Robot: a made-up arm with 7 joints.
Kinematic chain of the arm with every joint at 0, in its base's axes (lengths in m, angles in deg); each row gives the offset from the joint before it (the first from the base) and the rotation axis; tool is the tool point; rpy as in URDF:
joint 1: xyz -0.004 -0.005 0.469 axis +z
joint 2: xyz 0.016 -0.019 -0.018 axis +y
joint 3: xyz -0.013 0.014 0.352 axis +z
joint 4: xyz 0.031 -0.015 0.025 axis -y
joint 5: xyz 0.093 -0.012 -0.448 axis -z
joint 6: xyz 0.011 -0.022 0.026 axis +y
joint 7: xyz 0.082 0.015 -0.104 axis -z
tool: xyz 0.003 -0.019 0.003 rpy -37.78 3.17 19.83
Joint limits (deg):
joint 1: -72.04..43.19
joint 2: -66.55..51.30
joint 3: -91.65..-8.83
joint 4: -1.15..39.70
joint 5: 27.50..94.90
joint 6: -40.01..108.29
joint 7: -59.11..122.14
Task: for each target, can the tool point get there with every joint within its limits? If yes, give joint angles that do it. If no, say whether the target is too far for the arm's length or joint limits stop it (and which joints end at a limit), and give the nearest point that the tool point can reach.
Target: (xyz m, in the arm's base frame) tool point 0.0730 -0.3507 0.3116
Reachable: yes | joints -47.36 20.98 -29.86 34.70 71.63 66.98 40.79
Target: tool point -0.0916 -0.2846 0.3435
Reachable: yes | joints -12.48 7.34 -72.40 16.65 73.00 11.40 17.95
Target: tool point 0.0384 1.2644 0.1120
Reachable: no: too far | nearest point 0.2721 0.2831 0.3043 | short by 1.027 m
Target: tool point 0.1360 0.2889 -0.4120
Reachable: no: joint limits stop it (at a limit: joint 1, joint 2, joint 3, joint 4, joint 5, joint 7) | nearest point 0.2423 0.1583 0.1183 | short by 0.556 m
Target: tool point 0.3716 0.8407 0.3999
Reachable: no: joint limits stop it (at a limit: joint 1, joint 3, joint 4, joint 5, joint 6, joint 7) | nearest point 0.2913 0.3012 0.4260 | short by 0.546 m
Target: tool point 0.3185 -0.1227 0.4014
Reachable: yes | joints 26.55 8.71 -55.76 28.20 88.00 86.87 99.32
